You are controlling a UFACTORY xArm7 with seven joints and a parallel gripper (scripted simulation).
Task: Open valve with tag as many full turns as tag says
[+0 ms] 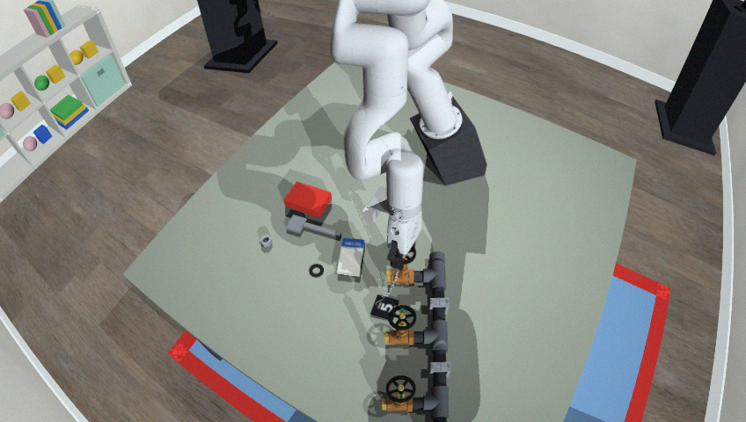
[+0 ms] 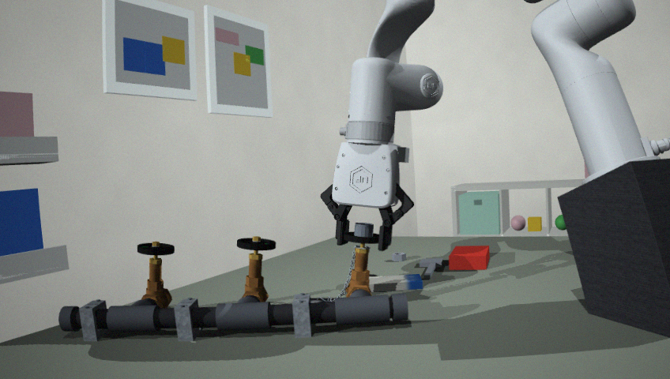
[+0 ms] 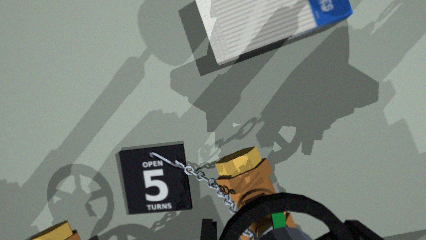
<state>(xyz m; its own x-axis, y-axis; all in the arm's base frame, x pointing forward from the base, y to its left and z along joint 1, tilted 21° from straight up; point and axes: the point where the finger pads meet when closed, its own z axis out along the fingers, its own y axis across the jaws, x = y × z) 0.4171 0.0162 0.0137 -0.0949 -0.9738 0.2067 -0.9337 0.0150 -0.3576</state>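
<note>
Right now my hand is 20 mm below the grey cap. From my hand the other things lie so: black washer 50 mm ahead, 230 mm to the right, 120 mm below; then blue box 10 mm behind, 150 mm to the right, 110 mm below; then black tag 100 mm ahead, 20 mm to the right, 120 mm below.
</note>
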